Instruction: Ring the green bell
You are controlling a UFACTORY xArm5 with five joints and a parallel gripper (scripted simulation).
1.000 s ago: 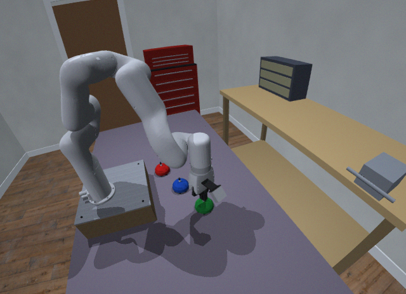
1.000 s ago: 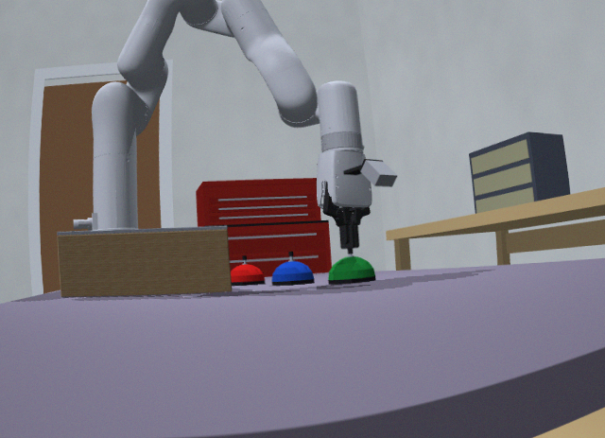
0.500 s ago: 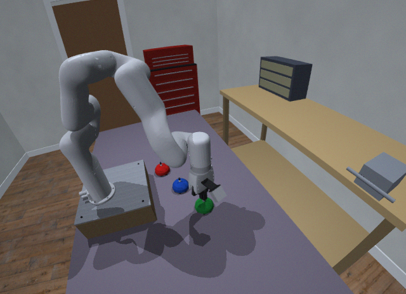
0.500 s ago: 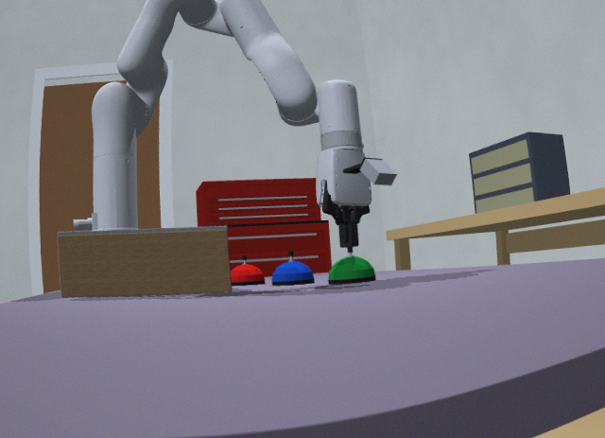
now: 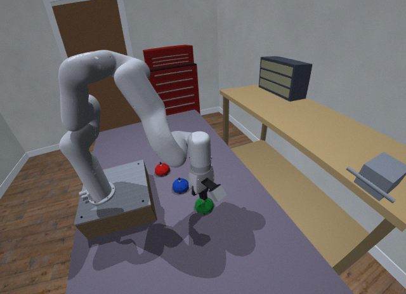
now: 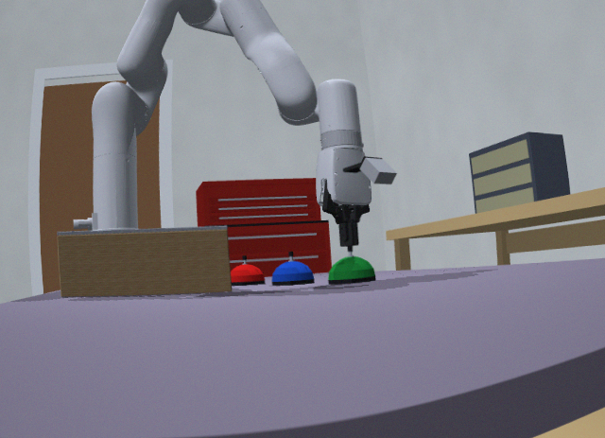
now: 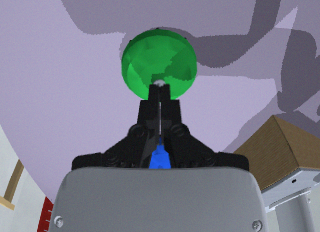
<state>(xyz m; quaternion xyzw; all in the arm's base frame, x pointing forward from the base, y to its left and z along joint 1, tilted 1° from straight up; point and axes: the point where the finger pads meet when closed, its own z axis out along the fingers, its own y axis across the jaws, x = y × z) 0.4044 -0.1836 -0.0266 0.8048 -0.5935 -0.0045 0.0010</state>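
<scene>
Right now the green bell is 5 cm below my hand. Also, from my hand: blue bell: 5 cm behind, 16 cm to the left, 5 cm below; red bell: 10 cm behind, 32 cm to the left, 5 cm below.
</scene>
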